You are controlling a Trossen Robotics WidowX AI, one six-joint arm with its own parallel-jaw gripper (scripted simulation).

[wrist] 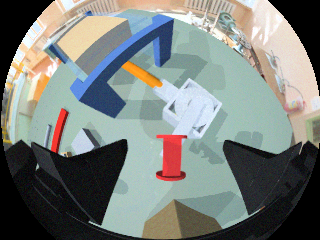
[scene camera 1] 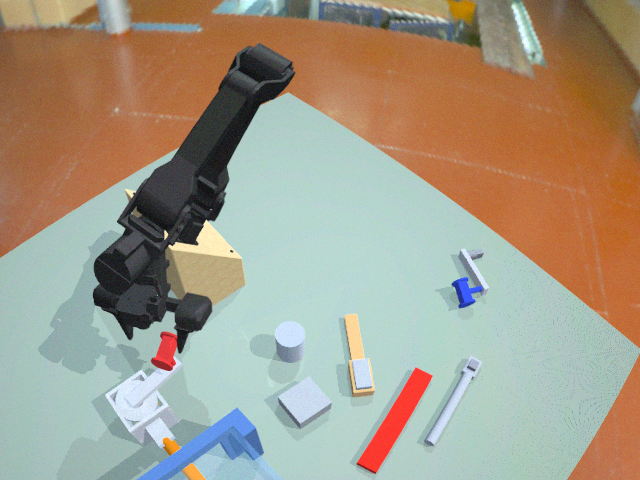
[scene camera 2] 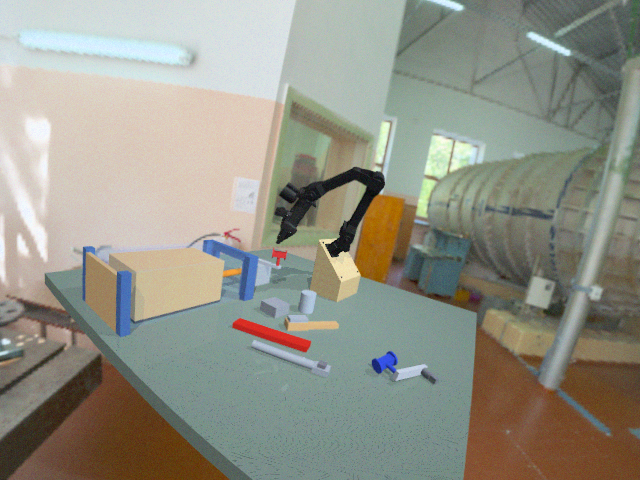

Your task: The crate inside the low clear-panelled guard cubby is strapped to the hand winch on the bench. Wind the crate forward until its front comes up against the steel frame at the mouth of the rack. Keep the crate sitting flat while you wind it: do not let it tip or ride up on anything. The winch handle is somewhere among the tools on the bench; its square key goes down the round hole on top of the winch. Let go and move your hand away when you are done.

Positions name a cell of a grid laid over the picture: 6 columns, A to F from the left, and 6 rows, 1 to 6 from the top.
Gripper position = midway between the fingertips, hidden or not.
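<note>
In scene camera 1, my gripper (scene camera 1: B5), a grey block (scene camera 1: C6), a winch handle (scene camera 1: B5), a pale grey winch (scene camera 1: B6). In scene camera 2, a red bar (scene camera 2: C5). In the wrist view, a blue frame (wrist: B3), the winch handle (wrist: D3), the pale grey winch (wrist: D3), my gripper (wrist: D4).
</note>
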